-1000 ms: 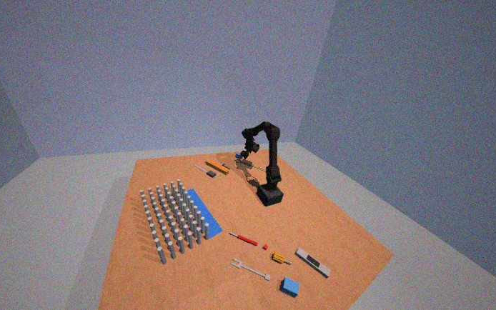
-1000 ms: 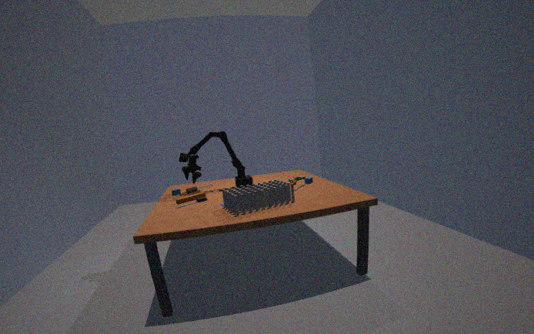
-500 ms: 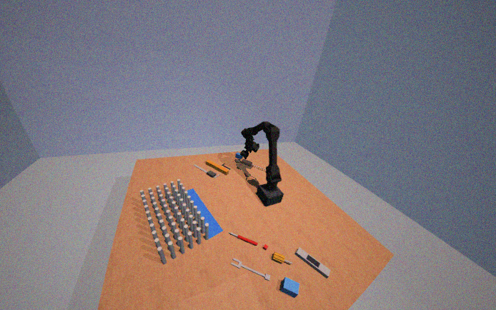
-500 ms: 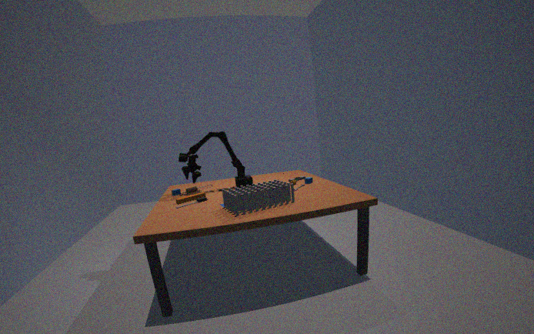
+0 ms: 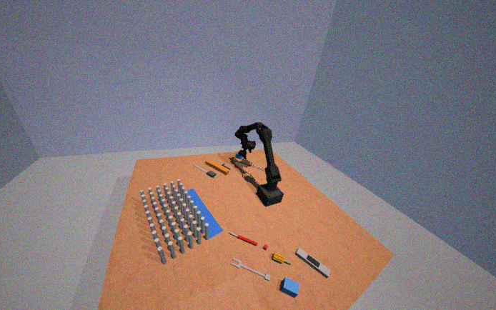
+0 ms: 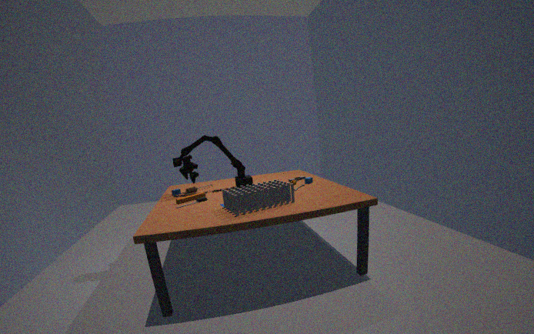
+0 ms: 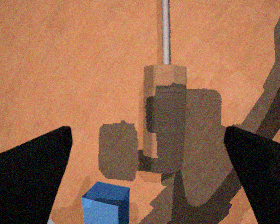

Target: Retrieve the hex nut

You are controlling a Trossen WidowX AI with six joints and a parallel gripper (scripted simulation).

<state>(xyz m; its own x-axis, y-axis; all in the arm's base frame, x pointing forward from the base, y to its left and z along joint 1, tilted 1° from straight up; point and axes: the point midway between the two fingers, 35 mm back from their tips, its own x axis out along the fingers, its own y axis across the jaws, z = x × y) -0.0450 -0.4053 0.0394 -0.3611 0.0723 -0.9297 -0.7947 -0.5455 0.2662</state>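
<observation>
Now: gripper tip 6 cm past the wooden-handled tool, 9 cm to the right of it and 7 cm above it. Also, from my gripper tip: blue taped strip (51 cm ahead, 35 cm to the left, 9 cm below); orange bar (28 cm ahead, 1 cm to the right, 7 cm below); black L-key (20 cm ahead, 3 cm to the right, 8 cm below).
</observation>
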